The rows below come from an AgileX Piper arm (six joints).
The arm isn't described. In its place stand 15 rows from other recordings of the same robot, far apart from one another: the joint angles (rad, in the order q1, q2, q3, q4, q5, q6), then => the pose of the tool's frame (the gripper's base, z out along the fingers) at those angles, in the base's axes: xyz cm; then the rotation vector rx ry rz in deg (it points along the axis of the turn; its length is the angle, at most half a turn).
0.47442 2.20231 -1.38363 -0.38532 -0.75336 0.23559 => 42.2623 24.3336 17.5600 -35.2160 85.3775 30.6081
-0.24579 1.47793 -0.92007 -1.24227 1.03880 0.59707 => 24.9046 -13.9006 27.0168 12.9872 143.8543 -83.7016
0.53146 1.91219 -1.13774 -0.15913 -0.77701 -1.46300 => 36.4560 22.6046 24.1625 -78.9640 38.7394 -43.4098
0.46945 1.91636 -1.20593 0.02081 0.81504 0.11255 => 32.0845 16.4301 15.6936 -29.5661 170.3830 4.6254
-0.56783 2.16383 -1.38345 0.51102 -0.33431 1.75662 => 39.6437 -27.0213 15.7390 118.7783 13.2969 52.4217
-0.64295 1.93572 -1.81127 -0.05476 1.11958 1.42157 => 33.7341 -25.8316 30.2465 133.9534 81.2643 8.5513
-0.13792 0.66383 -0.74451 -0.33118 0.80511 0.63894 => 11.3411 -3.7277 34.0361 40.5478 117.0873 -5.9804
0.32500 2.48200 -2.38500 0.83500 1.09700 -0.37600 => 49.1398 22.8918 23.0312 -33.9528 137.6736 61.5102
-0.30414 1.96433 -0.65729 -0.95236 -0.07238 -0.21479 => 27.4090 -8.0411 5.7183 -67.7272 145.0812 -17.8702
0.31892 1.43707 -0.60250 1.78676 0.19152 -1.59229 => 24.8737 9.9949 19.5717 -13.6714 131.5646 27.5837
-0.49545 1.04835 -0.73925 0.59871 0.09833 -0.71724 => 20.3596 -10.4302 32.6130 18.0025 106.8019 -21.2783
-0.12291 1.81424 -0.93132 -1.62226 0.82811 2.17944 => 33.1461 -10.8402 18.2474 60.3205 105.6155 -40.5612
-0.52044 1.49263 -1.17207 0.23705 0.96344 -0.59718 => 26.8324 -13.3563 28.8282 1.7159 155.3016 -1.0084
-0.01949 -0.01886 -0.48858 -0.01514 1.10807 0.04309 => -0.8448 -0.1068 27.0280 3.8047 119.3511 -0.2215
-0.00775 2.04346 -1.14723 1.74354 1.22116 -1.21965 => 38.4715 8.1243 17.8171 -1.9357 117.6284 94.8978
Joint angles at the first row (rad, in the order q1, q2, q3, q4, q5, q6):
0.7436 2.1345 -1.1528 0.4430 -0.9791 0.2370
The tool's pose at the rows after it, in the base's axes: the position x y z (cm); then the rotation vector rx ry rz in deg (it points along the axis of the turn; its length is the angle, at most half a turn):
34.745 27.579 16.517 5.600 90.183 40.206
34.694 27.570 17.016 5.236 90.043 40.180
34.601 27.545 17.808 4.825 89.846 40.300
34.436 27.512 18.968 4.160 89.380 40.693
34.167 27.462 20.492 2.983 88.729 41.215
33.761 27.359 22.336 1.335 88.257 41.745
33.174 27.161 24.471 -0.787 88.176 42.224
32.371 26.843 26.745 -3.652 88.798 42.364
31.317 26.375 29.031 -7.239 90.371 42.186
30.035 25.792 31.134 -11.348 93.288 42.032
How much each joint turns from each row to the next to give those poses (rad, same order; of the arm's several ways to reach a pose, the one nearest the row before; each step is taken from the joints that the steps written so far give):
0.0000 -0.0072 -0.0002 -0.0007 0.0054 -0.0054
0.0000 -0.0133 0.0000 -0.0007 0.0104 -0.0088
0.0000 -0.0212 -0.0001 -0.0010 0.0169 -0.0104
0.0000 -0.0303 0.0000 -0.0057 0.0216 -0.0107
0.0000 -0.0399 0.0000 -0.0119 0.0289 -0.0139
0.0000 -0.0503 0.0000 -0.0151 0.0435 -0.0185
0.0000 -0.0614 0.0000 -0.0164 0.0629 -0.0233
0.0000 -0.0707 0.0000 -0.0162 0.0869 -0.0323
0.0000 -0.0785 0.0000 -0.0133 0.1146 -0.0401
0.0000 -0.0814 -0.0025 -0.0080 0.1465 -0.0403

